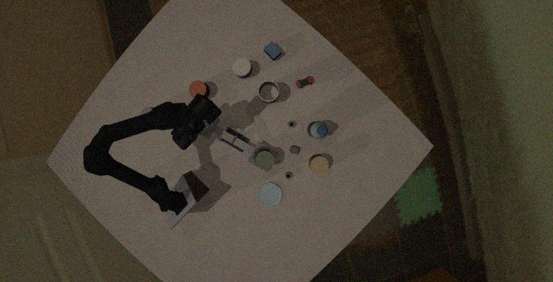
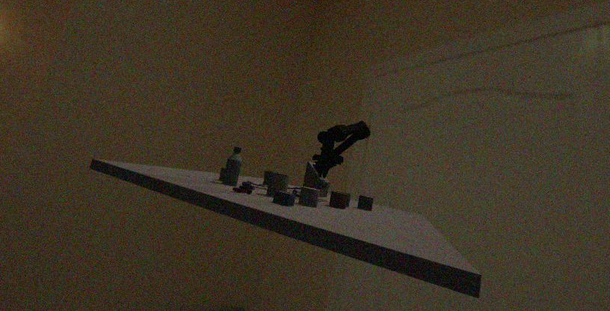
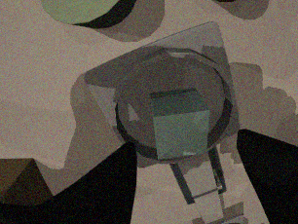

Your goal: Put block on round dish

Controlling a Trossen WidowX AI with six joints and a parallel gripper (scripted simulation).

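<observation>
The teal block is 30 mm below my gripper tip. The rest, counted from my gripper tip: white cylinder (240 mm ahead, 80 mm below, 60 mm to the left); then orange cylinder (110 mm to the left, 90 mm ahead, 80 mm below); then balance beam (120 mm to the right, 70 mm below, 30 mm ahead).
</observation>
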